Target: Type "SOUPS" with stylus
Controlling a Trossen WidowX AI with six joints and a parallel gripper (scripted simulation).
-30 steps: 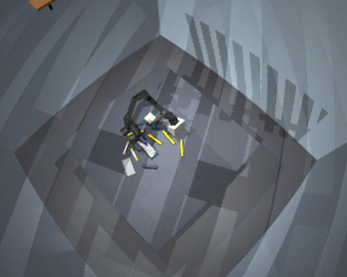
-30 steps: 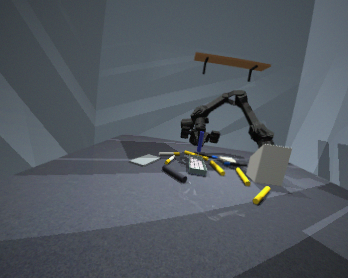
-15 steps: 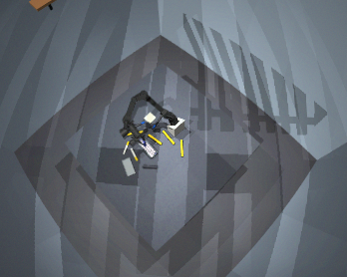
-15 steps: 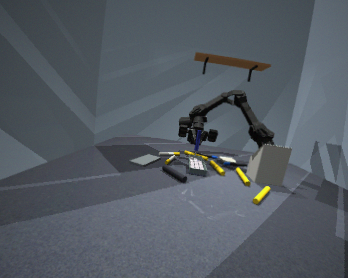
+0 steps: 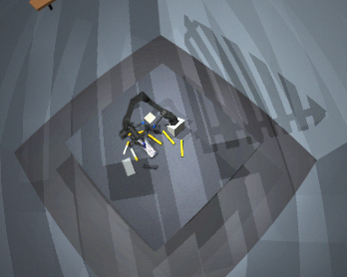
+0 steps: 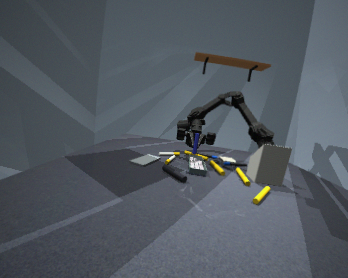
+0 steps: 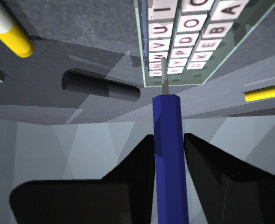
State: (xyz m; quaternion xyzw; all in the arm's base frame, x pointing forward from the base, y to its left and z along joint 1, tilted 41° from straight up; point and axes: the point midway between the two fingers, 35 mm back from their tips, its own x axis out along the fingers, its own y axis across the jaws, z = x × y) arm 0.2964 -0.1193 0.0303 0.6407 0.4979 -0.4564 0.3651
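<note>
The blue stylus lies 1 cm below my gripper tip. From my gripper tip the other things lie so: grey stylus tip: 5 cm below; yellow stick: 12 cm behind, 8 cm below; dark cylinder: 12 cm to the left, 10 cm ahead, 8 cm below.
</note>
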